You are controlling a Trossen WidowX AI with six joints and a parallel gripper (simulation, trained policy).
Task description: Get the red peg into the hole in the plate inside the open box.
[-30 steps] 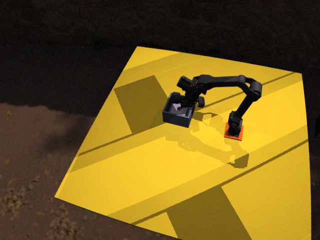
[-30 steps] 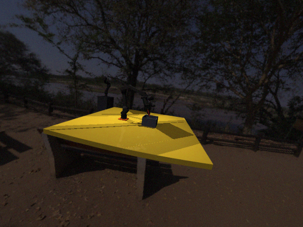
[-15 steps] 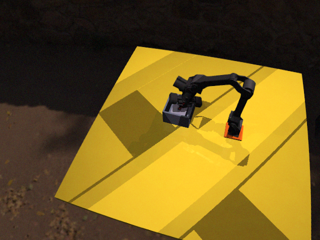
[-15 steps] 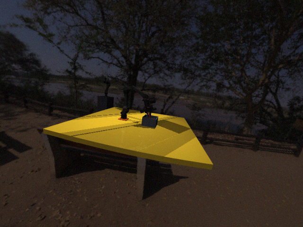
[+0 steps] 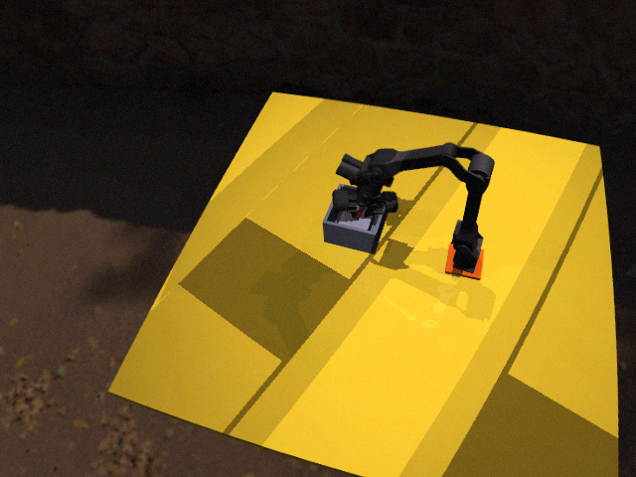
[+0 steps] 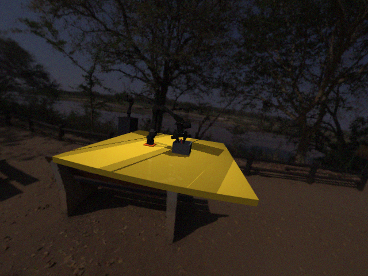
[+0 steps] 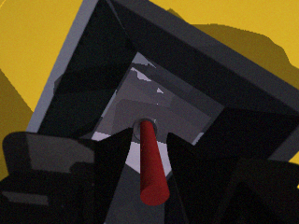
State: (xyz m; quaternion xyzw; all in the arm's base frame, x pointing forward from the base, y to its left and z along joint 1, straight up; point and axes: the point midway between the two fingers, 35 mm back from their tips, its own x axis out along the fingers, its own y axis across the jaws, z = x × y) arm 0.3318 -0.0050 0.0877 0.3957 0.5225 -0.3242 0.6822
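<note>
Right now the red peg is 20 mm above my gripper tip. Also, from my gripper tip: plate 10 mm ahead, 20 mm below; grey box 10 mm ahead, 40 mm below.
</note>
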